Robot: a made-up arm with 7 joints.
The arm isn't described. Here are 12 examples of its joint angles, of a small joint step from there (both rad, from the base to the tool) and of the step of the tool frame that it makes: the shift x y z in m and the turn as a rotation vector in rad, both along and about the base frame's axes.
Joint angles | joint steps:
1: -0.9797 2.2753 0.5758 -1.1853 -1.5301 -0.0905 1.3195 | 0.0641 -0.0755 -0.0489 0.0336 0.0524 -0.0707 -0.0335
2: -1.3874 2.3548 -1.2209 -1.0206 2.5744 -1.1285 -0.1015 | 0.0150 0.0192 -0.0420 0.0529 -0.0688 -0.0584 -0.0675
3: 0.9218 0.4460 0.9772 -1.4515 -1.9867 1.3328 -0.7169 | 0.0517 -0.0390 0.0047 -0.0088 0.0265 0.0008 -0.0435
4: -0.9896 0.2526 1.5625 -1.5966 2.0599 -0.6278 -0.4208 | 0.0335 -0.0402 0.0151 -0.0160 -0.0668 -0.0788 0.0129
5: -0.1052 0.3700 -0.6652 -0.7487 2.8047 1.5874 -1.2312 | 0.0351 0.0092 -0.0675 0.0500 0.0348 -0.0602 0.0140
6: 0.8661 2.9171 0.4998 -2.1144 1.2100 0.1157 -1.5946 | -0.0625 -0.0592 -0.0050 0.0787 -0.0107 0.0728 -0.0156
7: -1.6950 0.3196 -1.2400 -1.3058 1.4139 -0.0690 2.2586 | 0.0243 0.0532 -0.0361 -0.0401 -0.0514 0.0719 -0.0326
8: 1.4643 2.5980 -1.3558 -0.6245 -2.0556 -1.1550 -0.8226 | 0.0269 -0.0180 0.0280 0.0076 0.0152 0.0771 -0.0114
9: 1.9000 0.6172 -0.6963 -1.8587 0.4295 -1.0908 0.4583 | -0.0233 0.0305 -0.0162 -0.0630 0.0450 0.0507 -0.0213
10: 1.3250 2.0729 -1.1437 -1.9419 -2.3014 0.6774 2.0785 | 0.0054 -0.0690 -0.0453 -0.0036 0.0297 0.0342 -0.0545
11: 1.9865 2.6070 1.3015 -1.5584 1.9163 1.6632 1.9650 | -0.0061 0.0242 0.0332 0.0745 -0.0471 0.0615 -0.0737
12: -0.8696 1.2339 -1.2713 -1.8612 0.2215 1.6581 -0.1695 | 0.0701 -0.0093 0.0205 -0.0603 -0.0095 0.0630 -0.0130
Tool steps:
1: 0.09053 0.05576 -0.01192 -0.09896 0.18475 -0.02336
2: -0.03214 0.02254 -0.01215 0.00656 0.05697 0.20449
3: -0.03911 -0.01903 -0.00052 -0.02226 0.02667 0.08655
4: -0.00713 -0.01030 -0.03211 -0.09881 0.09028 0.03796
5: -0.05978 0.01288 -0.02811 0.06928 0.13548 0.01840
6: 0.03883 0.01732 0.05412 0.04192 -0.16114 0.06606
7: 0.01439 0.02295 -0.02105 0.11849 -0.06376 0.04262
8: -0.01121 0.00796 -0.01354 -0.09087 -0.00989 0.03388
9: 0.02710 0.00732 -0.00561 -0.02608 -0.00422 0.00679
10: -0.04290 -0.04041 0.00255 -0.01189 -0.02387 0.06629
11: 0.03143 0.00495 0.01320 0.00539 -0.00361 -0.05861
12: -0.03567 -0.01289 -0.02140 0.00571 0.06242 0.00865
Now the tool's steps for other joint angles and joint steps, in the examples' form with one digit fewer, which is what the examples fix.
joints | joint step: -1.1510 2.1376 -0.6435 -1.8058 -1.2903 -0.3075 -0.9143 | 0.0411 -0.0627 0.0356 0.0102 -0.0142 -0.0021 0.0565
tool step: 0.0263 -0.0087 -0.0149 -0.0678 0.0309 -0.0458
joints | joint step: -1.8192 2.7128 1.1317 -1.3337 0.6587 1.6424 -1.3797 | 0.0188 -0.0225 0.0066 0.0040 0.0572 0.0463 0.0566
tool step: 0.0010 0.0145 0.0181 0.0560 0.0373 -0.0933
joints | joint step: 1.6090 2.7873 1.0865 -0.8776 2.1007 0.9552 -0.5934 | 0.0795 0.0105 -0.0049 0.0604 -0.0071 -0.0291 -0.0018
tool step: -0.0120 0.0370 -0.0477 0.0317 0.0154 0.0497
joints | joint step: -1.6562 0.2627 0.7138 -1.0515 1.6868 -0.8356 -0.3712 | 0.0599 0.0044 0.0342 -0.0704 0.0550 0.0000 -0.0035
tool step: -0.0042 0.0410 -0.0307 -0.0657 -0.0195 0.0048
